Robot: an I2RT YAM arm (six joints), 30 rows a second.
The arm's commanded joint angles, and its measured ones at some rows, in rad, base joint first. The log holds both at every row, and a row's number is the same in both.
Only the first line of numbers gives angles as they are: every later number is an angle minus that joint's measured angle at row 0.
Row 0, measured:
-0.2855 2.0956 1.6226 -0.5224 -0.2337 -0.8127
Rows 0 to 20, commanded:
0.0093 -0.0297 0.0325 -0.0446 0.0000 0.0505
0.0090 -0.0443 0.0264 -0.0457 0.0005 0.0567
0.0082 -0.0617 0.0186 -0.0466 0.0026 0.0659
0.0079 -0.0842 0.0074 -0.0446 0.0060 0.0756
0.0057 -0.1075 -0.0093 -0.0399 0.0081 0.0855
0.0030 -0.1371 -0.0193 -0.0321 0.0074 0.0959
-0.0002 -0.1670 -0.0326 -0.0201 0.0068 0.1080
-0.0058 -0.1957 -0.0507 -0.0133 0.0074 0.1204
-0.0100 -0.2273 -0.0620 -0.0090 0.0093 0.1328
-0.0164 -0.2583 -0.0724 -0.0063 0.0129 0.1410
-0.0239 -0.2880 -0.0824 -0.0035 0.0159 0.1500
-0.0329 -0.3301 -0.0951 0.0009 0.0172 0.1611
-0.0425 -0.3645 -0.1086 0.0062 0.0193 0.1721
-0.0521 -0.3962 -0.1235 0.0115 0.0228 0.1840
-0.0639 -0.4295 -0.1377 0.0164 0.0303 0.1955
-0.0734 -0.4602 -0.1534 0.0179 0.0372 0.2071
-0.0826 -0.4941 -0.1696 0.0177 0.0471 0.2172
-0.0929 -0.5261 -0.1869 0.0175 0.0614 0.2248
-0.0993 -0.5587 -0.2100 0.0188 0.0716 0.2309
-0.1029 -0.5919 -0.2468 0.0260 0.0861 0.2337
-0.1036 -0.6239 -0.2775 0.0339 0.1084 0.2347
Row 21, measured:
-0.0885 -0.5226 -0.1812 0.0030 0.0382 0.1884
